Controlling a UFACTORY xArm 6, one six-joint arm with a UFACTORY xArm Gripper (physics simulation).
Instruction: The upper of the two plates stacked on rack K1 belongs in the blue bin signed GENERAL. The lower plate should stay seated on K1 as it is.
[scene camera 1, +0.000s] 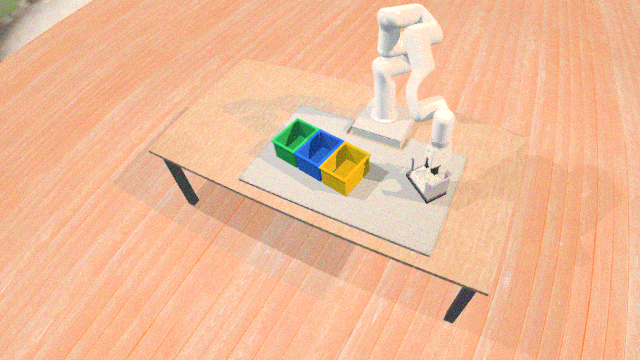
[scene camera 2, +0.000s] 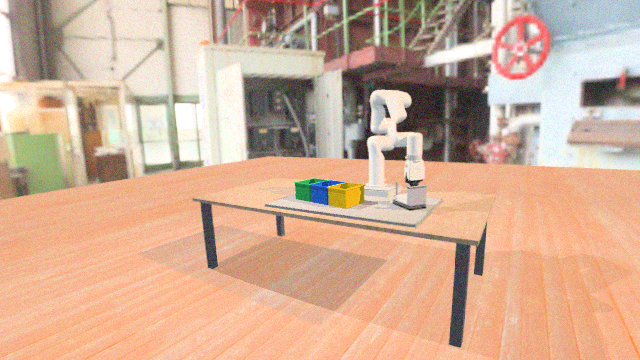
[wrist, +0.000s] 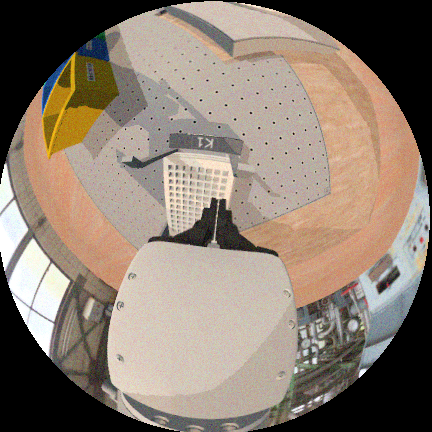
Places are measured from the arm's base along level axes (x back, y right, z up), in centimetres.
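Pixels of known places: gripper, fingertip midpoint: (scene camera 1: 433, 172) (wrist: 217, 208); arm's base, link origin: (scene camera 1: 384, 115) (scene camera 2: 376, 185).
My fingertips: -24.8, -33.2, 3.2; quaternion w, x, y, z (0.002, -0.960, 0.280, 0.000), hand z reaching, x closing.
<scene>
For each thing: its top centre in the pictures, then the offset to it from my fingertips, as dx, dy, dz. "spot": a spot on its surface instead. Level surfaces: height alone.
- white gridded plate, top centre: (wrist: 194, 206) (scene camera 1: 428, 178) -3.0, +0.9, -1.2
- rack K1, top centre: (wrist: 179, 241) (scene camera 1: 430, 166) (scene camera 2: 409, 183) -2.5, +1.4, +5.6
- blue bin, top centre: (scene camera 1: 319, 146) (scene camera 2: 328, 183) -11.7, +45.4, +3.6
- green bin, surface spot: (scene camera 1: 286, 150) (scene camera 2: 304, 187) spot: -17.8, +57.8, +1.6
- perforated grey mat, surface height: dz -6.4
A white gridded plate (scene camera 1: 425, 176) (wrist: 192, 187) lies level on rack K1 (scene camera 1: 435, 198) (scene camera 2: 410, 206) (wrist: 182, 140), which has a dark base, a light grey wall and a thin dark post. Whether a second plate lies beneath it cannot be told. My gripper (scene camera 1: 431, 167) (scene camera 2: 413, 183) (wrist: 217, 208) is shut and empty. Its fingers point down close over the plate, toward one long side of it in the wrist view; whether they touch it is unclear. The blue bin (scene camera 1: 320, 150) (scene camera 2: 320, 194) (wrist: 95, 49) stands left of the rack; its sign is unreadable here and no plate shows inside.
A green bin (scene camera 1: 286, 150) (scene camera 2: 302, 190) and a yellow bin (scene camera 1: 345, 175) (scene camera 2: 345, 196) (wrist: 95, 117) flank the blue one. The yellow bin is nearest the rack. The arm's base block (scene camera 1: 377, 133) (wrist: 270, 46) stands behind. All stand on a perforated grey mat (scene camera 1: 390, 222) (wrist: 280, 112).
</scene>
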